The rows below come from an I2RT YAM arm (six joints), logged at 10 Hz.
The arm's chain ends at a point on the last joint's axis. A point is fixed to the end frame.
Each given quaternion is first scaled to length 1.
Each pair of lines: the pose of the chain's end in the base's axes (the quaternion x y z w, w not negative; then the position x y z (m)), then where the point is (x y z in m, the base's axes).
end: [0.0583, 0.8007, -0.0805, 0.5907, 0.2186, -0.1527, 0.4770]
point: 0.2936 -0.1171 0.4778
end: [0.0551, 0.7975, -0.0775, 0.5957, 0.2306, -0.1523, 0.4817]
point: 0.3053 -0.1160 0.4834
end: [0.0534, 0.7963, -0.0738, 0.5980, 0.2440, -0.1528, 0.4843]
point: 0.3184 -0.1160 0.4865
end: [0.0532, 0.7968, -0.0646, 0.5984, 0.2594, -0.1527, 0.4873]
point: 0.3334 -0.1151 0.4901
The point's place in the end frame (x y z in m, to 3 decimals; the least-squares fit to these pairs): -0.023 0.049 0.063
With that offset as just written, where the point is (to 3 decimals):
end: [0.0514, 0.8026, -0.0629, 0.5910, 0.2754, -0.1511, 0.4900]
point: 0.349 -0.113 0.492
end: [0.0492, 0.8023, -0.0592, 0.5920, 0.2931, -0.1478, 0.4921]
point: 0.367 -0.109 0.494
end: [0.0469, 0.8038, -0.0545, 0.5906, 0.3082, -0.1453, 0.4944]
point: 0.381 -0.106 0.496
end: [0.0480, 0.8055, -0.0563, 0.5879, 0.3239, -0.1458, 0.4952]
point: 0.397 -0.107 0.496
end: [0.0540, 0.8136, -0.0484, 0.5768, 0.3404, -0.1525, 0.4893]
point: 0.414 -0.114 0.489
